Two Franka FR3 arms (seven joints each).
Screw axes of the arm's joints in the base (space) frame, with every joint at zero. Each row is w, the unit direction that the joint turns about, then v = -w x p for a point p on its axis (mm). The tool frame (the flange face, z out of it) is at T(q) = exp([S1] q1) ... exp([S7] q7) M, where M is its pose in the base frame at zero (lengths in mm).
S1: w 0 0 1 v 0 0 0
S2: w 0 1 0 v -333 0 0
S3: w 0 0 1 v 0 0 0
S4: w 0 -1 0 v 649 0 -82.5
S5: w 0 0 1 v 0 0 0
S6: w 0 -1 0 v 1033 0 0
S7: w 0 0 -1 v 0 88 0
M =
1 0 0 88
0 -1 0 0
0 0 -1 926
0 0 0 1
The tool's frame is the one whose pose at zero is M.
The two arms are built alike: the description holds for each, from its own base.
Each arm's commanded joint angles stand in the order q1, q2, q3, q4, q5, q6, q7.
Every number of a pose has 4 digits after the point.
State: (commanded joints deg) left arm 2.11 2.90 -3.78 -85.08 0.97 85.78 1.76; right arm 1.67 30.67 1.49 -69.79 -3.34 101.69 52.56
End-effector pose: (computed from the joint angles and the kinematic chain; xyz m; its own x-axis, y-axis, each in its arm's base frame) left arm 0.5629 -0.0135 0.6302 0.9975 -0.0586 -0.0387 -0.0591 -0.9982 -0.0124; right arm 0.7144 0.0300 0.4692 0.6558 -0.7534 0.0480 -0.7545 -0.6562 0.0098
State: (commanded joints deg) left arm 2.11 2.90 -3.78 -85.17 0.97 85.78 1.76; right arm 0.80 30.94 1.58 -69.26 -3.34 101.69 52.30
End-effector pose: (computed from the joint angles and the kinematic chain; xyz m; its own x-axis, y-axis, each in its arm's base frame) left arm 0.5629 -0.0135 0.6294 0.9975 -0.0586 -0.0402 -0.0591 -0.9982 -0.0124; right arm 0.7163 0.0199 0.4703 0.6485 -0.7596 0.0501 -0.7607 -0.6490 0.0058
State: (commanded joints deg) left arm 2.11 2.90 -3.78 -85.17 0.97 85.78 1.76; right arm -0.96 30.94 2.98 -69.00 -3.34 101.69 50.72
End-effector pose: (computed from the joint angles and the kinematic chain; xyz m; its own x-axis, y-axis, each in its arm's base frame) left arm 0.5629 -0.0135 0.6294 0.9975 -0.0586 -0.0402 -0.0591 -0.9982 -0.0124; right arm 0.7168 0.0112 0.4727 0.6616 -0.7486 0.0434 -0.7491 -0.6624 -0.0046
